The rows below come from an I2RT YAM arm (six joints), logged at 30 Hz.
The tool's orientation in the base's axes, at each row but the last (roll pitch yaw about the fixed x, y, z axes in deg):
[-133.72, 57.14, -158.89]
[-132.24, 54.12, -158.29]
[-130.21, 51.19, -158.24]
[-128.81, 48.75, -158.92]
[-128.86, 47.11, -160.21]
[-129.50, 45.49, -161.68]
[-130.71, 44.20, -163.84]
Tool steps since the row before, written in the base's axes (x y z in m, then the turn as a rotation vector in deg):
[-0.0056, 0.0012, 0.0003, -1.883, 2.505, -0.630]
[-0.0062, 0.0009, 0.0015, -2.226, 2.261, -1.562]
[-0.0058, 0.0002, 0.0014, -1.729, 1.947, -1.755]
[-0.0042, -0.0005, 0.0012, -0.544, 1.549, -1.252]
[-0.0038, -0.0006, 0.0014, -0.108, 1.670, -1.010]
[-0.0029, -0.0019, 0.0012, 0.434, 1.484, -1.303]
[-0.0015, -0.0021, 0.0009, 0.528, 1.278, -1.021]
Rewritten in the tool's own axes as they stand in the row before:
[0.0023, -0.0009, -0.0052, 0.993, 1.812, -2.439]
[0.0020, -0.0018, -0.0059, 1.988, 1.905, -2.220]
[0.0022, -0.0023, -0.0050, 1.922, 1.895, -1.605]
[0.0018, -0.0024, -0.0032, 0.909, 1.701, -0.738]
[0.0015, -0.0024, -0.0029, 0.424, 1.809, -0.608]
[0.0015, -0.0031, -0.0014, 0.313, 1.998, -0.002]
[0.0008, -0.0026, -0.0001, 0.093, 1.716, 0.051]

